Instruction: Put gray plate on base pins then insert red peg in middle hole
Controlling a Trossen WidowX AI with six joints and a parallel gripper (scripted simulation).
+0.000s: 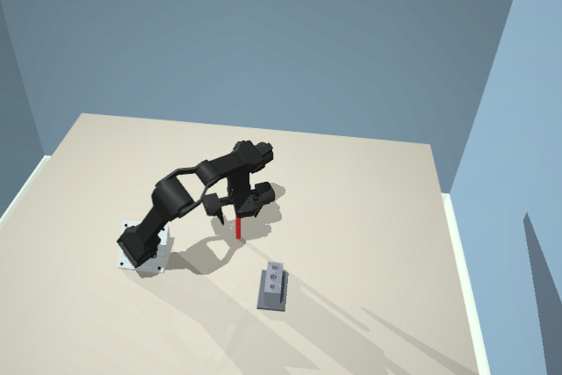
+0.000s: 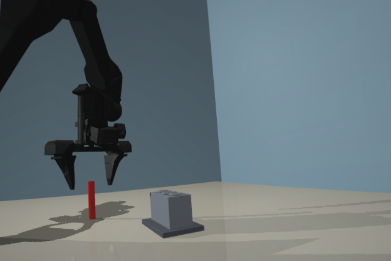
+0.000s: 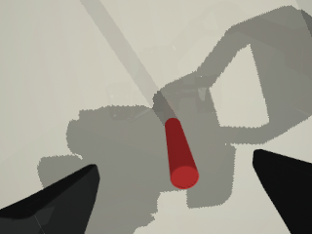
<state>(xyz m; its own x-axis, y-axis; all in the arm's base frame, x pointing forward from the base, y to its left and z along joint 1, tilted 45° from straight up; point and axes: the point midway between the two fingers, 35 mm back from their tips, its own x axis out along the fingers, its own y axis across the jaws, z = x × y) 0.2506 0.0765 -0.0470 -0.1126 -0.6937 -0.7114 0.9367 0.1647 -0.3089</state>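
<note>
The red peg is 3 cm below my gripper tip. Also, from my gripper tip: dark base 9 cm ahead, 19 cm to the right, 6 cm below; gray plate 9 cm ahead, 19 cm to the right, 2 cm below.
</note>
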